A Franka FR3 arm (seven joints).
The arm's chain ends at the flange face. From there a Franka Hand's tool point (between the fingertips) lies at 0.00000 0.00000 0.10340 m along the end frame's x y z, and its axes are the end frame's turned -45 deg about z.
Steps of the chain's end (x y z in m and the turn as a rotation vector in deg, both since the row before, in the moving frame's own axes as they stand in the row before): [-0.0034, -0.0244, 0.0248, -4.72, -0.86, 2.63]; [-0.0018, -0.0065, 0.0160, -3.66, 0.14, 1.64]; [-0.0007, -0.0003, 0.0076, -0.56, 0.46, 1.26]
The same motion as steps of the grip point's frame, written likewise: [0.0076, -0.0149, 0.0244, -2.73, -3.95, 2.63]; [-0.0012, -0.0011, 0.0158, -2.69, -2.49, 1.64]; [-0.0004, 0.0006, 0.0076, -0.72, -0.07, 1.26]
